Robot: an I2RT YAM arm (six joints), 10 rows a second.
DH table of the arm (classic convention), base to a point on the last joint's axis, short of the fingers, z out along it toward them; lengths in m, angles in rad. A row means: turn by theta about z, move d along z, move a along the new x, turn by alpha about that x. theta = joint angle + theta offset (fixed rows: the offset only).
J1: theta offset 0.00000, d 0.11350, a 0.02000, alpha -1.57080
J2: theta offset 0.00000, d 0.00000, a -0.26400, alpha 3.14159
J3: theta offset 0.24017, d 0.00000, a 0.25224, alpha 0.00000
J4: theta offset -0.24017, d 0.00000, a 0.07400, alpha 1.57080
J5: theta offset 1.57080, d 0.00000, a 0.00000, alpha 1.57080
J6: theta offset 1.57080, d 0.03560, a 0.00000, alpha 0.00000
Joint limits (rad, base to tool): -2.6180..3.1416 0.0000..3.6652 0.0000..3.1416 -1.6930..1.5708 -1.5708..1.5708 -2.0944..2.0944
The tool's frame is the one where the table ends.
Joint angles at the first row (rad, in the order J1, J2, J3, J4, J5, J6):
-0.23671, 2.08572, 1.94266, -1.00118, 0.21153, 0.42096
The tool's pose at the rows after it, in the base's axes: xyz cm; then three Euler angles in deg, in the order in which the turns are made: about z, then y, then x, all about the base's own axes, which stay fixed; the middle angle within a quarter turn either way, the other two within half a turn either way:
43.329 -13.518 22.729 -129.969 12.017 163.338
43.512 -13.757 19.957 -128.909 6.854 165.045
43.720 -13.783 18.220 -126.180 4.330 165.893
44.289 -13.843 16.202 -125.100 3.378 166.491
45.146 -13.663 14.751 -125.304 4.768 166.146
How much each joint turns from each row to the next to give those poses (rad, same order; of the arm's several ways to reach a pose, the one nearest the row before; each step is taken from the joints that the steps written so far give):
-0.04921, 0.09193, -0.00038, -0.04501, 0.00038, 0.10452
-0.00381, 0.06140, -0.00040, -0.03433, 0.00114, 0.04006
0.00076, 0.03894, -0.00071, -0.00804, 0.00000, 0.05989
0.00191, 0.04654, -0.00002, 0.02672, -0.00458, 0.02555
0.00877, 0.03431, -0.00003, 0.05799, -0.00037, -0.00037

